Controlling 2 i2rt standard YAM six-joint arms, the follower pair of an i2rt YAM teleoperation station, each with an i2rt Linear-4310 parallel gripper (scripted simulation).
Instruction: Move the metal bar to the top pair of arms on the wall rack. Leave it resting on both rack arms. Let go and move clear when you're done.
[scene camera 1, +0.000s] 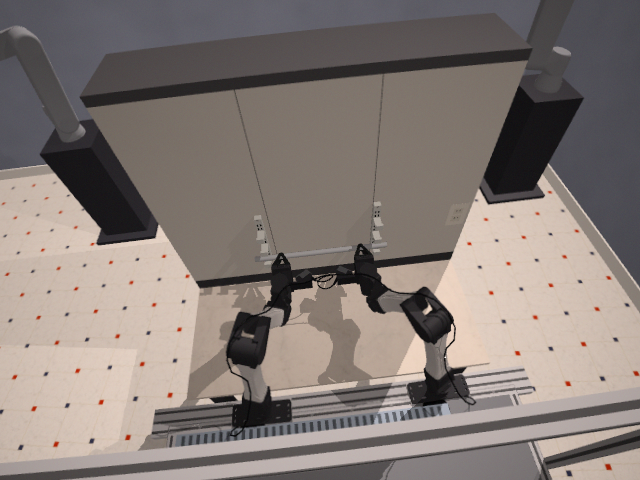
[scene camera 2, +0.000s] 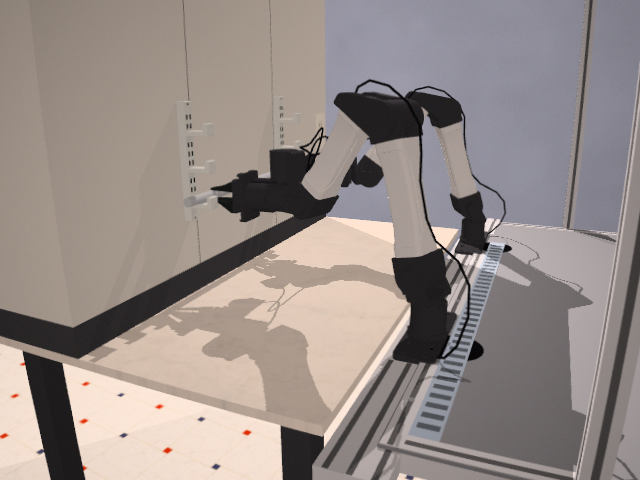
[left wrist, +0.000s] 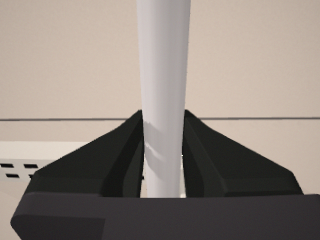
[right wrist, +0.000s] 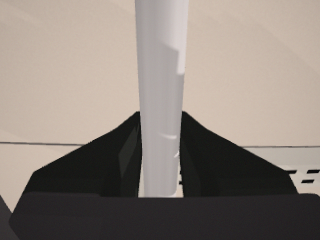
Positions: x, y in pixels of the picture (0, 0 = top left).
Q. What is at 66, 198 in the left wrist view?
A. My left gripper.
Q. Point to my left gripper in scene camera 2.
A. At 212, 193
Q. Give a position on a beige wall panel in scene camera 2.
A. At 99, 215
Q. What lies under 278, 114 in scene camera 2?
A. A rack rail.
